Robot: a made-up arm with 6 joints. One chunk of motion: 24 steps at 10 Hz.
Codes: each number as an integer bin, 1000 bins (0 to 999) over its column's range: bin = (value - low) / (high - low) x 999, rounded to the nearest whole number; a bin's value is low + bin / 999 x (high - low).
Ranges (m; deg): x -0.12..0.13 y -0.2..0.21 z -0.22..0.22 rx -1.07..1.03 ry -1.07..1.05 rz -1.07..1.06
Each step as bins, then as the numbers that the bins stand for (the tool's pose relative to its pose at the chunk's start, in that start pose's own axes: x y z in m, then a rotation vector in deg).
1 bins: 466 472 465 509 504 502
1 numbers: -0.0034 -0.0063 -0.0152 0.00 0.00 0.00
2 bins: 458 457 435 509 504 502
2 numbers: -0.0054 -0.0124 -0.0284 0.00 0.00 0.00
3 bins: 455 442 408 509 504 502
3 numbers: -0.0061 -0.0186 -0.0403 0.00 0.00 0.00
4 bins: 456 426 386 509 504 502
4 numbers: -0.0059 -0.0252 -0.0500 0.00 0.00 0.00
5 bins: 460 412 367 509 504 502
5 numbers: -0.0049 -0.0309 -0.0584 0.00 0.00 0.00
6 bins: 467 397 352 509 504 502
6 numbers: -0.0031 -0.0371 -0.0650 0.00 0.00 0.00
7 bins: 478 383 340 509 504 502
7 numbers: -0.0004 -0.0428 -0.0703 0.00 0.00 0.00
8 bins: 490 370 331 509 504 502
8 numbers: 0.0026 -0.0481 -0.0742 0.00 0.00 0.00
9 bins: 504 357 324 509 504 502
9 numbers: 0.0061 -0.0535 -0.0773 0.00 0.00 0.00
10 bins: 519 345 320 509 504 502
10 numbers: 0.0099 -0.0584 -0.0791 0.00 0.00 0.00
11 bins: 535 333 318 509 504 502
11 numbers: 0.0139 -0.0633 -0.0799 0.00 0.00 0.00
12 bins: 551 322 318 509 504 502
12 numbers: 0.0179 -0.0678 -0.0799 0.00 0.00 0.00
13 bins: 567 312 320 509 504 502
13 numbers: 0.0219 -0.0720 -0.0791 0.00 0.00 0.00
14 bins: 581 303 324 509 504 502
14 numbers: 0.0254 -0.0756 -0.0773 0.00 0.00 0.00
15 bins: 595 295 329 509 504 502
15 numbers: 0.0289 -0.0789 -0.0751 0.00 0.00 0.00
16 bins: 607 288 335 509 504 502
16 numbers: 0.0319 -0.0818 -0.0725 0.00 0.00 0.00
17 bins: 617 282 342 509 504 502
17 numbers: 0.0344 -0.0843 -0.0694 0.00 0.00 0.00
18 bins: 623 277 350 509 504 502
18 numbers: 0.0359 -0.0863 -0.0658 0.00 0.00 0.00
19 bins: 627 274 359 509 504 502
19 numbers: 0.0369 -0.0875 -0.0619 0.00 0.00 0.00
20 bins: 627 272 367 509 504 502
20 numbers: 0.0369 -0.0884 -0.0584 0.00 0.00 0.00
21 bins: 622 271 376 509 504 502
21 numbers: 0.0357 -0.0888 -0.0544 0.00 0.00 0.00
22 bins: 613 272 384 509 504 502
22 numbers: 0.0334 -0.0884 -0.0509 0.00 0.00 0.00
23 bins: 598 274 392 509 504 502
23 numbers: 0.0296 -0.0875 -0.0473 0.00 0.00 0.00
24 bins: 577 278 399 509 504 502
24 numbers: 0.0244 -0.0859 -0.0443 0.00 0.00 0.00
